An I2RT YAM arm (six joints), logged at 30 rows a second.
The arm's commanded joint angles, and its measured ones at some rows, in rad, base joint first. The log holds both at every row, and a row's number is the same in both.
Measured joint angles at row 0:
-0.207 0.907 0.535 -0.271 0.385 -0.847
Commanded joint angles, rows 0 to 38:
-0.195 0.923 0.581 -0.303 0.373 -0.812
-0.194 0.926 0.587 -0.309 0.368 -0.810
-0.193 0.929 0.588 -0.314 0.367 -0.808
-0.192 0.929 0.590 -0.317 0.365 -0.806
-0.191 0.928 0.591 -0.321 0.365 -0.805
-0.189 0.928 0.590 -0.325 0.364 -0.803
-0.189 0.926 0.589 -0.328 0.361 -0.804
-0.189 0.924 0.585 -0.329 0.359 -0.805
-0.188 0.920 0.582 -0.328 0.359 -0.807
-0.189 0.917 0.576 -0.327 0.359 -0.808
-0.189 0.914 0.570 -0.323 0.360 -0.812
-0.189 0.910 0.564 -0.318 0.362 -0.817
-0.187 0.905 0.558 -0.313 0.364 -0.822
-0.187 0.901 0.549 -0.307 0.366 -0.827
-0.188 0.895 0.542 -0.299 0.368 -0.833
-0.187 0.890 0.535 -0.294 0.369 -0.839
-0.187 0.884 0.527 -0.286 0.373 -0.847
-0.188 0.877 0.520 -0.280 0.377 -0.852
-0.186 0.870 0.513 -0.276 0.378 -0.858
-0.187 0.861 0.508 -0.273 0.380 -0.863
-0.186 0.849 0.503 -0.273 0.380 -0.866
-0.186 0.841 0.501 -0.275 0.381 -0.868
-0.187 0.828 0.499 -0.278 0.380 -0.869
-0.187 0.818 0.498 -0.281 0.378 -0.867
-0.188 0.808 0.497 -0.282 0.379 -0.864
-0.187 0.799 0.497 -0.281 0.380 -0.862
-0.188 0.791 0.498 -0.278 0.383 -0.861
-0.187 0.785 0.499 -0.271 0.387 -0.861
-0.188 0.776 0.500 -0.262 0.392 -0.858
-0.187 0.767 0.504 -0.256 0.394 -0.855
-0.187 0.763 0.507 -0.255 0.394 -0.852
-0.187 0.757 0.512 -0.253 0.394 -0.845
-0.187 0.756 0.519 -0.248 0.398 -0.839
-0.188 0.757 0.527 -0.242 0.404 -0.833
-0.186 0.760 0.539 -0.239 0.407 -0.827
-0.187 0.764 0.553 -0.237 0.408 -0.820
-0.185 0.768 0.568 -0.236 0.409 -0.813
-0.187 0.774 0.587 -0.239 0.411 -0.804
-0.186 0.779 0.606 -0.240 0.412 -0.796
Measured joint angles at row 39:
-0.196 0.773 0.537 -0.262 0.390 -0.835
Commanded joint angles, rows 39 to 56:
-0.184 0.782 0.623 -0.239 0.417 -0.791
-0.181 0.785 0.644 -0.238 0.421 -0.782
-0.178 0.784 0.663 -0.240 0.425 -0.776
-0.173 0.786 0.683 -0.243 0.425 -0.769
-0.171 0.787 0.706 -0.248 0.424 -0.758
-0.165 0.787 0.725 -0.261 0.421 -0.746
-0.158 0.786 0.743 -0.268 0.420 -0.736
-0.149 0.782 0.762 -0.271 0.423 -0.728
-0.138 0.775 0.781 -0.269 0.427 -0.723
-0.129 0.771 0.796 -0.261 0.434 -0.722
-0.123 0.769 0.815 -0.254 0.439 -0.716
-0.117 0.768 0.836 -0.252 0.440 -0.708
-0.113 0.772 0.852 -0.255 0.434 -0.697
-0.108 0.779 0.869 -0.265 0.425 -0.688
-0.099 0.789 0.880 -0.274 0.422 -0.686
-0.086 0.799 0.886 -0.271 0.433 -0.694
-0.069 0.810 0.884 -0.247 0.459 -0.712
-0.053 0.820 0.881 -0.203 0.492 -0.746
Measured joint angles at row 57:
-0.089 0.794 0.864 -0.247 0.428 -0.727
